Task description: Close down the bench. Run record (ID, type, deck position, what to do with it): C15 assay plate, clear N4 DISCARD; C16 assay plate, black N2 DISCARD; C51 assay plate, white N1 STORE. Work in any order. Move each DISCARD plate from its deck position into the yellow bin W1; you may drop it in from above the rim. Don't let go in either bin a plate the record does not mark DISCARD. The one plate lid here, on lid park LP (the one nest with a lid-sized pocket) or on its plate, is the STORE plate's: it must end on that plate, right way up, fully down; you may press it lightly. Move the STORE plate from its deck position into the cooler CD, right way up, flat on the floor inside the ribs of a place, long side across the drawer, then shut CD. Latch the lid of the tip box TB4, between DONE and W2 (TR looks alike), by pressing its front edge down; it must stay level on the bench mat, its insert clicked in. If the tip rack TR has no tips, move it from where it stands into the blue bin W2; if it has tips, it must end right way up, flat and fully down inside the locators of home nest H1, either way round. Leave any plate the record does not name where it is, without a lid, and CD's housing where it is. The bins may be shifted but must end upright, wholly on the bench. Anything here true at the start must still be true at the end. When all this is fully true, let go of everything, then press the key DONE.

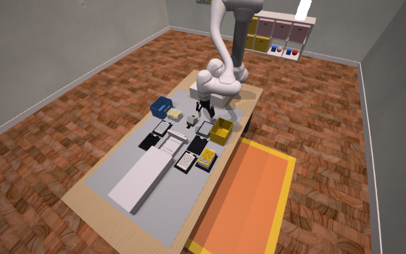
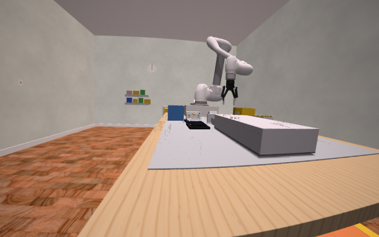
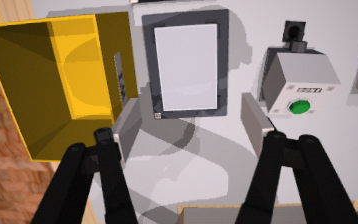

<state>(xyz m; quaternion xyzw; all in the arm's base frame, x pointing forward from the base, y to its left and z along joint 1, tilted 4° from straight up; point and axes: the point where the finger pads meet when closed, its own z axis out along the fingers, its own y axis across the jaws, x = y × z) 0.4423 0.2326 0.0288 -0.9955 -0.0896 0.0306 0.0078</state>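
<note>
The plate lid lies 150 mm below my hand. Round my hand: grey lid park: 160 mm below; yellow bin W1: 150 mm to the left, 130 mm below, 20 mm behind; done key: 150 mm to the right, 100 mm below, 20 mm behind.
</note>
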